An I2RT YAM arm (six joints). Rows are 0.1 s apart.
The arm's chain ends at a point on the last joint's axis. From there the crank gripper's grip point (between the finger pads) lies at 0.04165 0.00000 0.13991 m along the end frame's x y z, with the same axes.
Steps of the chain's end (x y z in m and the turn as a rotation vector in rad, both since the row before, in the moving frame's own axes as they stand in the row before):
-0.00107 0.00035 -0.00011 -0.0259 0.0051 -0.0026
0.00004 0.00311 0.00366 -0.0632 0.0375 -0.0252
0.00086 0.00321 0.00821 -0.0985 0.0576 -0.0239
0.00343 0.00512 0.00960 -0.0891 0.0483 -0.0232
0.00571 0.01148 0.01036 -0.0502 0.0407 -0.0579
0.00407 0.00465 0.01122 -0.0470 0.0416 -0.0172
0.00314 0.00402 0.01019 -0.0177 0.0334 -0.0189
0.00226 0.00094 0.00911 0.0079 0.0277 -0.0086
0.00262 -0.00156 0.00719 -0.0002 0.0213 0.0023
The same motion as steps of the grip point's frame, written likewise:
-0.00035 0.00386 -0.00037 -0.0259 0.0051 -0.0026
0.00535 0.01078 0.00176 -0.0632 0.0375 -0.0252
0.00898 0.01575 0.00496 -0.0985 0.0576 -0.0239
0.01026 0.01643 0.00692 -0.0891 0.0483 -0.0232
0.01150 0.01588 0.00844 -0.0502 0.0407 -0.0579
0.00990 0.01041 0.00923 -0.0470 0.0416 -0.0172
0.00780 0.00565 0.00871 -0.0177 0.0334 -0.0189
0.00611 -0.00054 0.00790 0.0079 0.0277 -0.0086
0.00559 -0.00143 0.00627 -0.0002 0.0213 0.0023

